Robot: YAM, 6 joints.
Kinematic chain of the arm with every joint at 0, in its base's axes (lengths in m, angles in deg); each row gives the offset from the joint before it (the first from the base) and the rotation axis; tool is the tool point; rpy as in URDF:
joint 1: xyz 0 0 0.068 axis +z
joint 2: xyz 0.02 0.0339 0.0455 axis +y
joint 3: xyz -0.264 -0.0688 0 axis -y
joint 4: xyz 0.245 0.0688 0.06 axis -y
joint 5: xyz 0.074 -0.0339 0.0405 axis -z
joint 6: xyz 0.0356 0 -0.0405 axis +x
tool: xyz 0 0 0 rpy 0 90 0
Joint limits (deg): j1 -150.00..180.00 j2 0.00..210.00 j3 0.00..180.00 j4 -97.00..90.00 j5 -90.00..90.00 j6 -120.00..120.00
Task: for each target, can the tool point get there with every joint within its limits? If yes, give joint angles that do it. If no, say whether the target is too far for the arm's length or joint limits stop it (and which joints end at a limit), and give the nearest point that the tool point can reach.
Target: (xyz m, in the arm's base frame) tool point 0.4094 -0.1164 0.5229
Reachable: yes | joints -19.97 116.81 142.87 -18.44 -58.66 -12.18
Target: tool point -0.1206 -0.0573 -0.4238
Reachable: no: joint limits stop it (at a limit: joint 1, joint 2) | nearest point -0.1314 -0.0713 -0.3663 | short by 0.060 m
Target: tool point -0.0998 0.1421 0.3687
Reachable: yes | joints 132.24 48.11 56.71 -29.97 37.32 78.97
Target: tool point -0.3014 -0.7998 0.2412
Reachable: no: too far | nearest point -0.2252 -0.5976 0.2081 | short by 0.219 m
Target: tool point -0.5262 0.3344 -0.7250
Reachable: no: too far | nearest point -0.3530 0.2243 -0.3381 | short by 0.438 m
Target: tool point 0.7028 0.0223 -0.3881
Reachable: no: too far | nearest point 0.5291 0.0168 -0.2468 | short by 0.224 m
